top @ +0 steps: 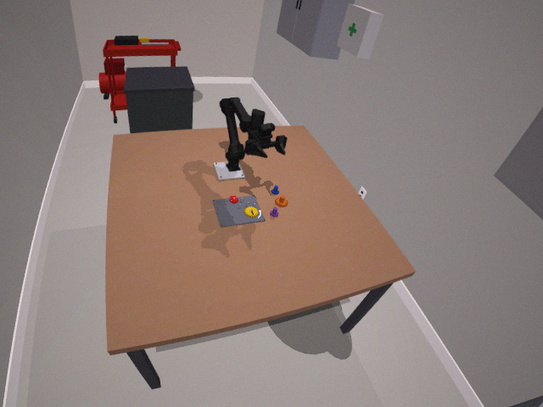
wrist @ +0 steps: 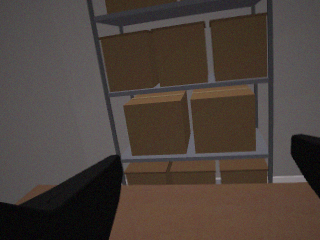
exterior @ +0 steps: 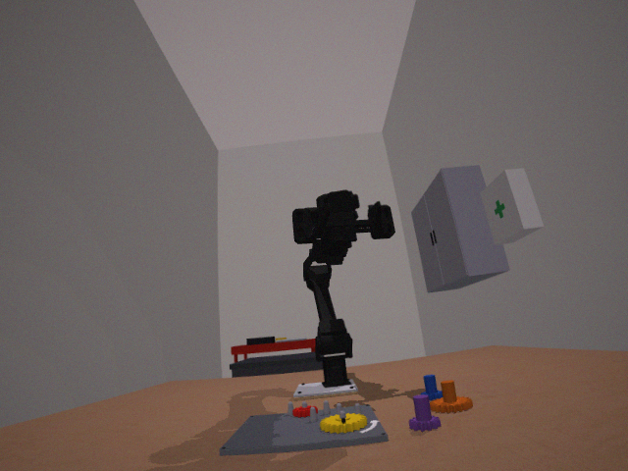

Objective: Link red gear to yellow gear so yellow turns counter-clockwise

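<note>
Right now my gripper tip is 2 cm short of the purple gear, 5 cm to the right of it and 32 cm above it. From my gripper tip the other things lie so: yellow gear (2 cm behind, 6 cm to the right, 32 cm below); then white arrow (2 cm to the right, 32 cm below); then orange gear (4 cm behind, 12 cm to the left, 32 cm below).
</note>
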